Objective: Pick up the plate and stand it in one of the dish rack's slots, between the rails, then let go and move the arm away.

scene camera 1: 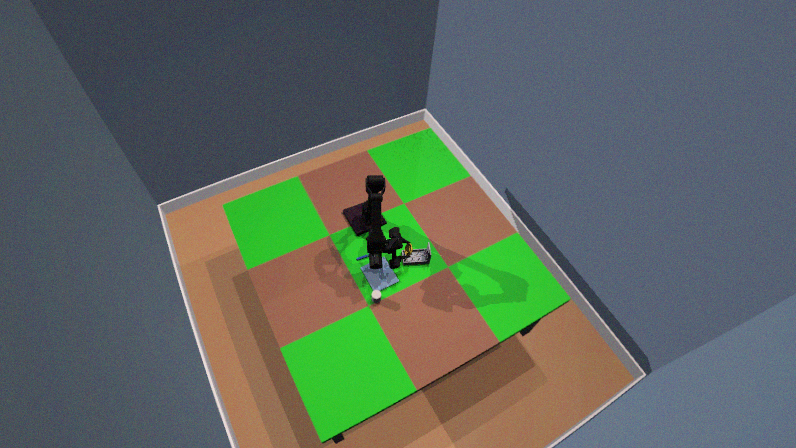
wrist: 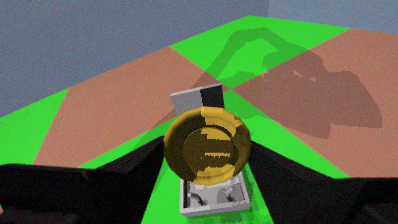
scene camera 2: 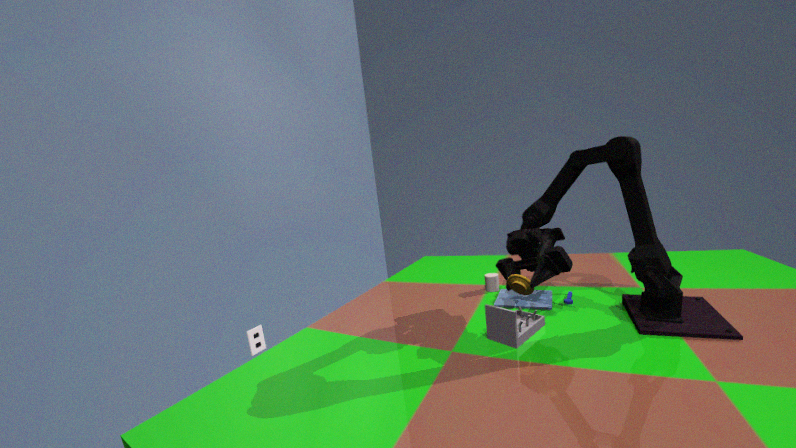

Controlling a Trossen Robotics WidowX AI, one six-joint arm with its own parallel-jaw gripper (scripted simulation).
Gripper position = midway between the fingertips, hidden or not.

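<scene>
My gripper point(scene camera 2: 519, 288) is carrying a yellow plate point(wrist: 208, 145).
</scene>
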